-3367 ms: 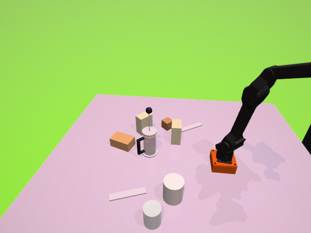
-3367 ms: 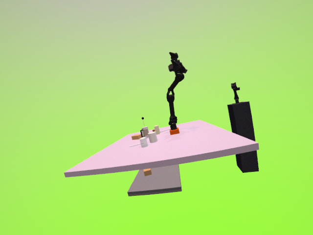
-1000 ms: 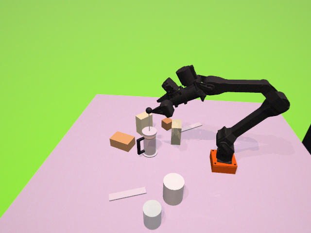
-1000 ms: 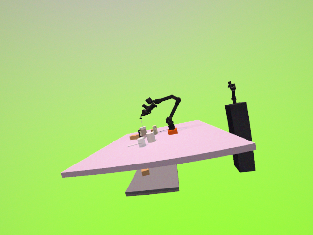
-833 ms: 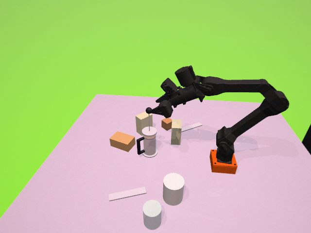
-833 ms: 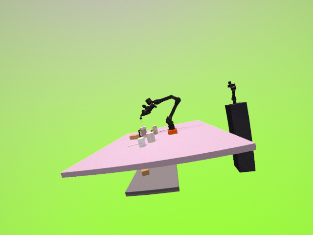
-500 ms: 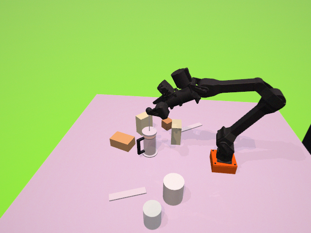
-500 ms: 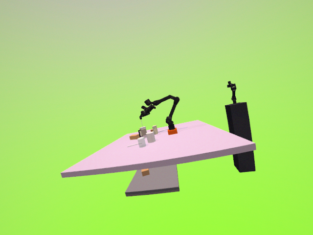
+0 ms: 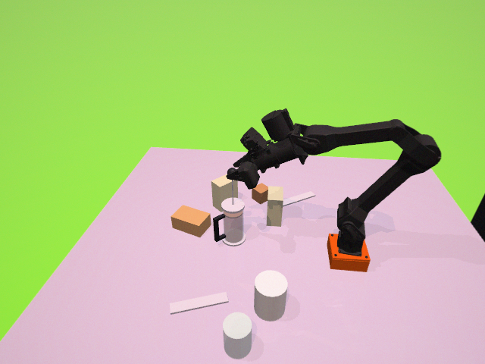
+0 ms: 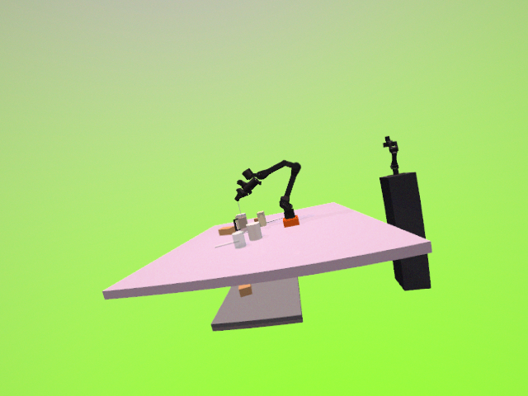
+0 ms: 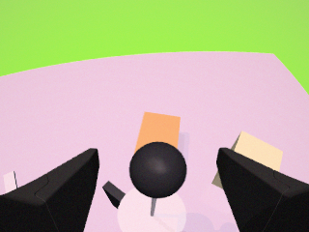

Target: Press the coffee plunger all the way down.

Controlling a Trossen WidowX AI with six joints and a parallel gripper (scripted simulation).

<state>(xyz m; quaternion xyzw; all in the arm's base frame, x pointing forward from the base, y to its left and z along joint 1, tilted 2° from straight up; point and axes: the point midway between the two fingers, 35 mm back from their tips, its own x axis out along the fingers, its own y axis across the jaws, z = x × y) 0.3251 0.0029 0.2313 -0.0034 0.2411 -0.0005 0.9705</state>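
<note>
The coffee press is 10 mm to the left of my gripper tip and 130 mm below it. Also, from my gripper tip: small orange cube: 40 mm behind, 230 mm to the right, 230 mm below.
</note>
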